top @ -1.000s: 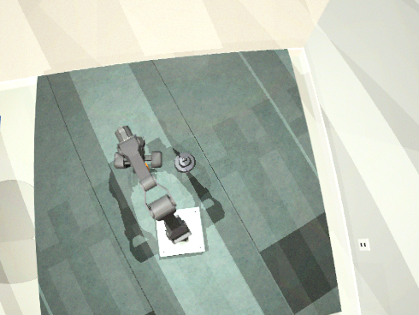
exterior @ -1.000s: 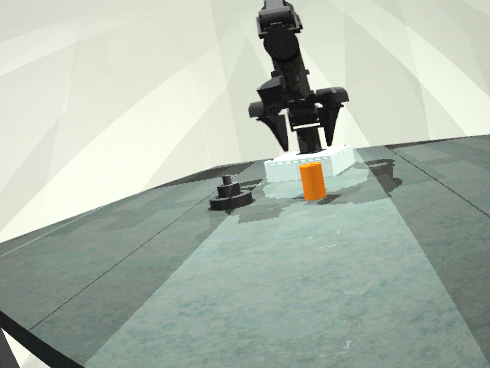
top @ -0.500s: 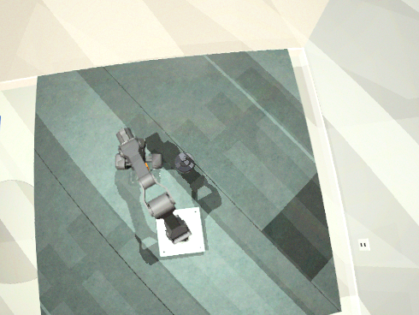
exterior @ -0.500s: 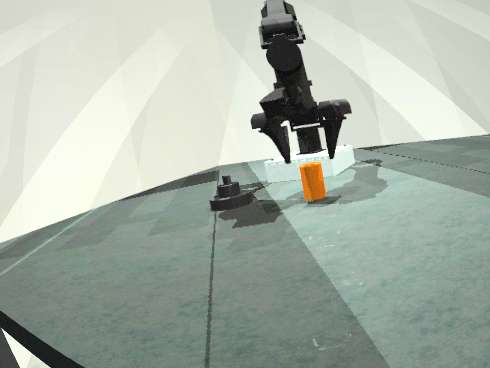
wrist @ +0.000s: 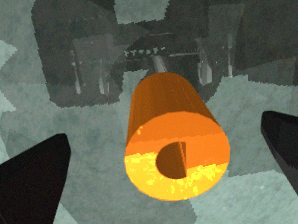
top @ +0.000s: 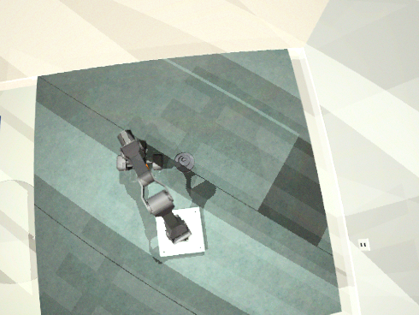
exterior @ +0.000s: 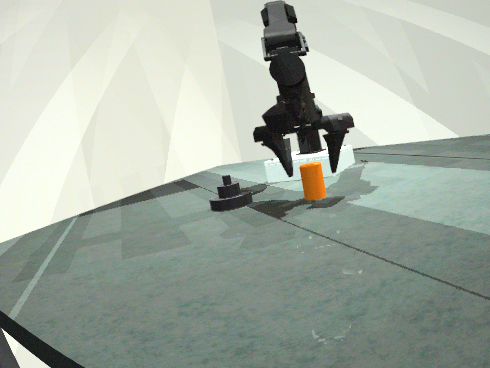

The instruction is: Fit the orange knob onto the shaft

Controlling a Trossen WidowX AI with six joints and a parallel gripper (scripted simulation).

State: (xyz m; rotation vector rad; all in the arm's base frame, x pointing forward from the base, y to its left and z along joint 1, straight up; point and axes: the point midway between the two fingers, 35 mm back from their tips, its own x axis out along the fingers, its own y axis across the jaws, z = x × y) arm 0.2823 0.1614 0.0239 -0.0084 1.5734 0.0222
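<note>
Now: the orange knob 1 cm below my gripper tip. Also, from my gripper tip: dark pedestal (18 cm to the right, 3 cm ahead, 1 cm below).
</note>
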